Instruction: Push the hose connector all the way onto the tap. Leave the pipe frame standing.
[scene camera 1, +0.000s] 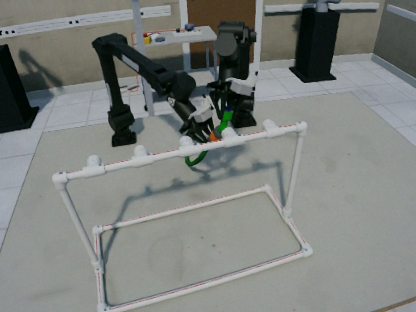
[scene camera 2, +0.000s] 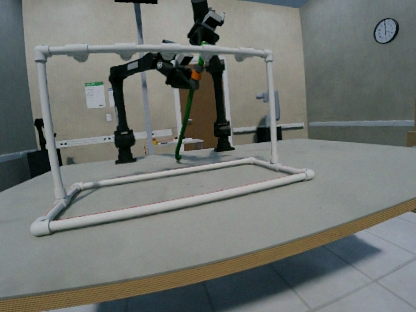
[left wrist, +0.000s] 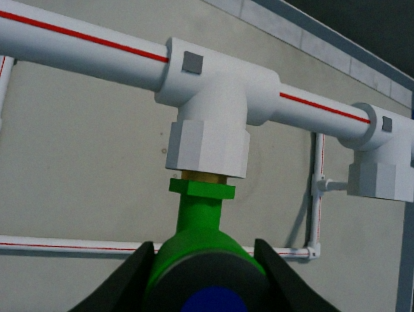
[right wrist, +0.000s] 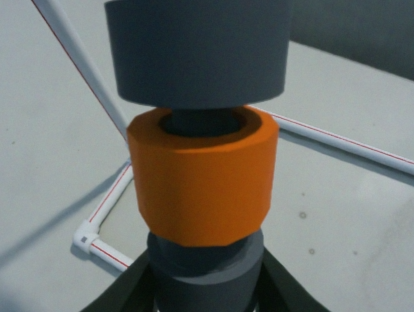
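Seen in the pictures: left gripper, fingertip midpoint: (scene camera 1: 225, 120) (left wrist: 204, 253); right gripper, fingertip midpoint: (scene camera 2: 195, 87) (right wrist: 206, 257); left arm's base, origin of the base link: (scene camera 1: 243, 122) (scene camera 2: 224, 150); right arm's base, origin of the base link: (scene camera 1: 124, 140) (scene camera 2: 126, 162).
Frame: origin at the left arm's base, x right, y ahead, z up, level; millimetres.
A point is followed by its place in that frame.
Note:
The green tap (scene camera 1: 226, 119) {z 426, x 238, y 626 mm} (scene camera 2: 201, 61) {z 384, x 248, y 622 mm} (left wrist: 200, 210) {z 404, x 238, y 631 mm} has a blue top; a short brass stretch shows between it and a white tee fitting (left wrist: 207, 147) {z 412, x 231, y 656 mm}. My left gripper (left wrist: 204, 253) {z 418, x 237, y 617 mm} is shut on the tap's body. The orange and dark grey hose connector (scene camera 1: 214, 135) (scene camera 2: 196, 75) {z 344, x 264, y 600 mm} (right wrist: 205, 185) {z 361, x 267, y 577 mm} is held by its lower grey part in my right gripper (right wrist: 206, 257) {z 307, x 266, y 570 mm}, which is shut on it. In the right wrist view, the dark grey tap outlet (right wrist: 200, 55) is above the orange collar, its narrower neck entering the opening. A gap shows between wide outlet and collar.
The white pipe frame (scene camera 1: 295, 170) {z 242, x 28, y 673 mm} (scene camera 2: 272, 110) {z 207, x 30, y 672 mm} (left wrist: 85, 50) {z 406, x 178, y 678 mm} (right wrist: 345, 141) {z 24, x 304, y 857 mm} stands upright on the table (scene camera 1: 350, 200) {z 0, x -258, y 635 mm} (scene camera 2: 150, 260) {z 0, x 441, y 1038 mm}, with several tee fittings along its top rail. A green hose (scene camera 1: 193, 163) {z 147, x 321, y 453 mm} (scene camera 2: 185, 115) {z 217, x 301, y 514 mm} hangs from the connector toward the table.

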